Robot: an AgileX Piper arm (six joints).
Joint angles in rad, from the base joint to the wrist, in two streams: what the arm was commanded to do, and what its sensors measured. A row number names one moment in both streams.
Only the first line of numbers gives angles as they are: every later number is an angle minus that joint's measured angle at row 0.
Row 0, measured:
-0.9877, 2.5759, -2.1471, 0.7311, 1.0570, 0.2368
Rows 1 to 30, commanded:
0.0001, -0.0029, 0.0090, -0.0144, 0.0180, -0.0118
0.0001, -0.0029, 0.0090, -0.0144, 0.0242, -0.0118
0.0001, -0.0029, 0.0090, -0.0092, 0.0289, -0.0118
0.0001, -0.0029, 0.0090, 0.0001, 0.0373, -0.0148
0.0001, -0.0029, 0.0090, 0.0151, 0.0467, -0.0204
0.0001, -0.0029, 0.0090, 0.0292, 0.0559, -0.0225
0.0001, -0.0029, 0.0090, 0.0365, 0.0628, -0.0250
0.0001, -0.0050, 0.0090, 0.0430, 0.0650, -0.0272
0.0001, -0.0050, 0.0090, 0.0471, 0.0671, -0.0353
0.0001, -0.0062, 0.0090, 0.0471, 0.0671, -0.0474
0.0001, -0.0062, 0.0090, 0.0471, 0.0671, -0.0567
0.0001, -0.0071, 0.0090, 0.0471, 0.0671, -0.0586
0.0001, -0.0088, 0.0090, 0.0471, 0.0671, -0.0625
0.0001, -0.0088, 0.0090, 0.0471, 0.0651, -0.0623
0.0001, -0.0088, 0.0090, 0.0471, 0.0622, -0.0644
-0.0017, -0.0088, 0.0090, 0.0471, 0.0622, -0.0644
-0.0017, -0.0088, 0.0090, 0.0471, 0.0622, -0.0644
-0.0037, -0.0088, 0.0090, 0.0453, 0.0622, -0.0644
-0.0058, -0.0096, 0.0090, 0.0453, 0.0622, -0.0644
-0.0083, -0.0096, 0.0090, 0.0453, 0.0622, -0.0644
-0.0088, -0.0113, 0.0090, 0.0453, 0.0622, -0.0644
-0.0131, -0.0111, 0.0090, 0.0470, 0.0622, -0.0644
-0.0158, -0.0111, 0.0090, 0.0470, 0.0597, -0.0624
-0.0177, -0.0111, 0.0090, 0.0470, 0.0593, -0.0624
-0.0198, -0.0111, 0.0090, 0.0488, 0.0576, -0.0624
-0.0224, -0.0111, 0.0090, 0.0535, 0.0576, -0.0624
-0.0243, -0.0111, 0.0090, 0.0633, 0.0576, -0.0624
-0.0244, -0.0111, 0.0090, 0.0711, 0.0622, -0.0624
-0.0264, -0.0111, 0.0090, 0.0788, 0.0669, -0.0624
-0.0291, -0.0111, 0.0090, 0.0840, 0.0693, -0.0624
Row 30, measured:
-0.0173, 0.0000, 0.0028, 0.0588, 0.0560, -0.0519
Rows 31 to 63, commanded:
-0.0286, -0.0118, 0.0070, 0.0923, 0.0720, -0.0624
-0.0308, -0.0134, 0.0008, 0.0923, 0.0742, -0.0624
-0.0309, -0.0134, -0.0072, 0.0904, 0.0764, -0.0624
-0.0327, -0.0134, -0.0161, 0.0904, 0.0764, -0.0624
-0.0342, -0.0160, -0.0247, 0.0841, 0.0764, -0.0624
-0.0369, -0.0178, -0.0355, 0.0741, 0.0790, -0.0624
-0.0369, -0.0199, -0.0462, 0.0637, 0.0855, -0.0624
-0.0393, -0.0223, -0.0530, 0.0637, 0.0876, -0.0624
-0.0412, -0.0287, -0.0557, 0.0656, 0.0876, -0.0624
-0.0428, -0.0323, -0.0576, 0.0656, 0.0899, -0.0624
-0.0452, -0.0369, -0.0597, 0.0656, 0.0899, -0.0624
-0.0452, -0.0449, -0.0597, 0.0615, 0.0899, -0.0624
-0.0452, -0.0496, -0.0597, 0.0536, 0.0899, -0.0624
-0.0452, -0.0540, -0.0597, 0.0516, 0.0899, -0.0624
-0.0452, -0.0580, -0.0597, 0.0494, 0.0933, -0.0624
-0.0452, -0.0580, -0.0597, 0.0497, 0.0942, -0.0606
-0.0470, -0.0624, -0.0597, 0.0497, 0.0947, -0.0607
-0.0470, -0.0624, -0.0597, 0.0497, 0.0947, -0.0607
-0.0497, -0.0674, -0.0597, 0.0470, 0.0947, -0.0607
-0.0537, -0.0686, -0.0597, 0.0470, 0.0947, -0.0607
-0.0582, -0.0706, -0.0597, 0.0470, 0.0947, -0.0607
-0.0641, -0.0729, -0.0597, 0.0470, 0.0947, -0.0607
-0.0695, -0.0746, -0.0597, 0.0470, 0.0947, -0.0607
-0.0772, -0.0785, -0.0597, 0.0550, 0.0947, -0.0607
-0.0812, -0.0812, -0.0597, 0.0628, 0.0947, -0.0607
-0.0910, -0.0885, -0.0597, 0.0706, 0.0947, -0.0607
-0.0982, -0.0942, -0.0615, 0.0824, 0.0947, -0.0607
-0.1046, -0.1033, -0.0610, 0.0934, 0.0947, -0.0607
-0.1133, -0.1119, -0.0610, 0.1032, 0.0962, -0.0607
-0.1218, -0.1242, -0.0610, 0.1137, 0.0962, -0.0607
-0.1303, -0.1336, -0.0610, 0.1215, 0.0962, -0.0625
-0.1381, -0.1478, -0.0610, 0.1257, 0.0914, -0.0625
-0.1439, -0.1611, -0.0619, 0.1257, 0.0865, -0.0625
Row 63, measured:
-0.1135, -0.1052, -0.0542, 0.0977, 0.0841, -0.0519
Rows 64 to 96, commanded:
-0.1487, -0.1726, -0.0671, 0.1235, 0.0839, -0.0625
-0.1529, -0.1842, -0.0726, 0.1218, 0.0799, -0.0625
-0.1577, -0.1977, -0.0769, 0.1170, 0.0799, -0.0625
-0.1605, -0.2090, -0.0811, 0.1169, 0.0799, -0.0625
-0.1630, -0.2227, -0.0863, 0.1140, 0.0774, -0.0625
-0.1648, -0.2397, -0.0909, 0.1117, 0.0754, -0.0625
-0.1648, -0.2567, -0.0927, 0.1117, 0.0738, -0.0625
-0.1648, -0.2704, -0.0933, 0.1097, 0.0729, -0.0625
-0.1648, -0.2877, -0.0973, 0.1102, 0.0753, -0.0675
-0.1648, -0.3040, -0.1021, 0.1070, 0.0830, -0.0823
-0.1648, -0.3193, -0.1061, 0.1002, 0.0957, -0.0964
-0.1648, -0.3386, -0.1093, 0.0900, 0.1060, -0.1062
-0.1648, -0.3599, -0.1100, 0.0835, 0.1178, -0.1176
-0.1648, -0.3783, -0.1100, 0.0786, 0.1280, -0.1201
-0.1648, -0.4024, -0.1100, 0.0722, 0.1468, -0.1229
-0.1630, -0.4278, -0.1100, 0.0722, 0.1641, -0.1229
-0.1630, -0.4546, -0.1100, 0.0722, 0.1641, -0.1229
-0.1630, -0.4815, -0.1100, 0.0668, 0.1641, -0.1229
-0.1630, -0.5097, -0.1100, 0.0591, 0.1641, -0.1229
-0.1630, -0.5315, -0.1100, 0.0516, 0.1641, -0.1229
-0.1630, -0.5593, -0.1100, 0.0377, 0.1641, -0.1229
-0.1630, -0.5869, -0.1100, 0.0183, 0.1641, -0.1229
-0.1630, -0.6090, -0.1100, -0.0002, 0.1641, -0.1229
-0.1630, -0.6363, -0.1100, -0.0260, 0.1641, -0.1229
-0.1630, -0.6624, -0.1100, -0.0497, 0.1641, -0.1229
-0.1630, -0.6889, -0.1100, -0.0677, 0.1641, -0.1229
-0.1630, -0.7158, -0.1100, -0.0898, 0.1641, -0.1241
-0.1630, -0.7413, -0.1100, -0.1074, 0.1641, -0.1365
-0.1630, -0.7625, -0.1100, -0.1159, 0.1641, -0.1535
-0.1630, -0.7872, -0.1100, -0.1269, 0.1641, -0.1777
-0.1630, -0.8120, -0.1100, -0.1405, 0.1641, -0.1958
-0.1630, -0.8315, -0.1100, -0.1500, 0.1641, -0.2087
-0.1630, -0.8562, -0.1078, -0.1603, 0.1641, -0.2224
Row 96, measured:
-0.1610, -0.7694, -0.1032, -0.1098, 0.1555, -0.1573
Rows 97 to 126, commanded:
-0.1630, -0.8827, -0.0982, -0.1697, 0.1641, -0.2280
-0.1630, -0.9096, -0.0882, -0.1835, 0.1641, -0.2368
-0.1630, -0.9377, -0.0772, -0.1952, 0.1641, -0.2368
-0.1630, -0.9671, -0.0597, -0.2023, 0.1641, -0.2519
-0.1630, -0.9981, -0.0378, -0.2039, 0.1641, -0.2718
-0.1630, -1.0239, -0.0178, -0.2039, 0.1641, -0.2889
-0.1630, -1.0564, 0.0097, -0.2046, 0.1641, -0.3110
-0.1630, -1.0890, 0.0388, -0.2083, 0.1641, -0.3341
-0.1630, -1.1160, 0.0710, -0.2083, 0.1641, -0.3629
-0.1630, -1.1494, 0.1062, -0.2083, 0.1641, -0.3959
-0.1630, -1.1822, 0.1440, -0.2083, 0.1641, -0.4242
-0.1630, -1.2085, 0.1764, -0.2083, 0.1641, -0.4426
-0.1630, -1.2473, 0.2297, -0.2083, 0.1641, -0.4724
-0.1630, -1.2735, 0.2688, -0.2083, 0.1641, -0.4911
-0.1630, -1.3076, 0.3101, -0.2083, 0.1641, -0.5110
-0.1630, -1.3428, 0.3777, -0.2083, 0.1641, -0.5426
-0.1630, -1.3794, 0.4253, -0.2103, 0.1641, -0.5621
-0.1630, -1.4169, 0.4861, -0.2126, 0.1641, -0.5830
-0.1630, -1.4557, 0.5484, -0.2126, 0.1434, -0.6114
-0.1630, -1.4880, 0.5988, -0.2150, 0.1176, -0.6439
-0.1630, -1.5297, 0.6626, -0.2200, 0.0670, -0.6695
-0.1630, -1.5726, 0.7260, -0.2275, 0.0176, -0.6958
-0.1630, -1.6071, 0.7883, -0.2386, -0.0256, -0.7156
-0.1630, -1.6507, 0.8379, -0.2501, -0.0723, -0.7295
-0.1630, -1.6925, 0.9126, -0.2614, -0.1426, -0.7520
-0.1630, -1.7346, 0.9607, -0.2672, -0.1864, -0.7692
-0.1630, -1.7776, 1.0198, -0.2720, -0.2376, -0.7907
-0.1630, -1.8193, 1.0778, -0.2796, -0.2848, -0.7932
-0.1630, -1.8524, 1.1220, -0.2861, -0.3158, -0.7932
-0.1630, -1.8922, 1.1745, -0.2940, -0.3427, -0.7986
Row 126, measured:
-0.1610, -1.7613, 1.0080, -0.2629, -0.1926, -0.7569
